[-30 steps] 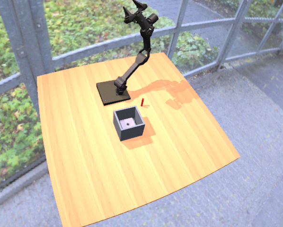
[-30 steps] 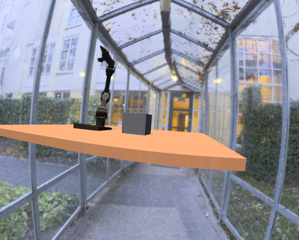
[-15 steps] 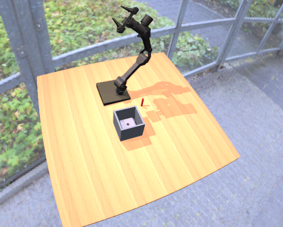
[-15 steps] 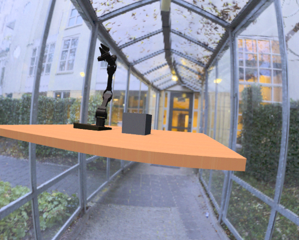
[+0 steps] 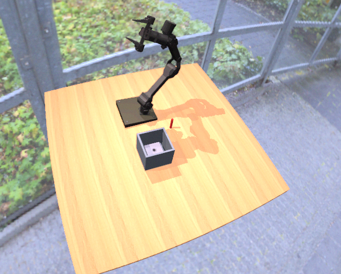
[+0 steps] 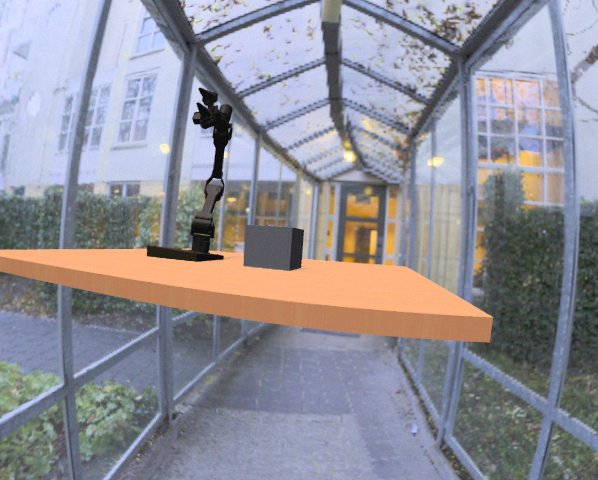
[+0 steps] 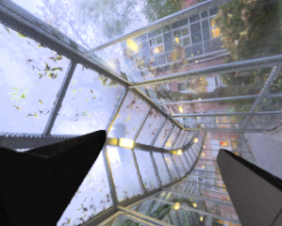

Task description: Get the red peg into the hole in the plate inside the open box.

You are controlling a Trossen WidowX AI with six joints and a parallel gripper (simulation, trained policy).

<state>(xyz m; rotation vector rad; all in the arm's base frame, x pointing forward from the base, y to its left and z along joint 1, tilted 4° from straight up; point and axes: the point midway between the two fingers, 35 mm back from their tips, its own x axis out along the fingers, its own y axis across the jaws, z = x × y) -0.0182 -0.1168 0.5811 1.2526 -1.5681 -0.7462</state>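
Right now my gripper tip is 59 cm above the red peg, 26 cm to the right of it and 13 cm short of it. Round my gripper tip: pale plate: 58 cm below, 33 cm ahead, 11 cm to the left.
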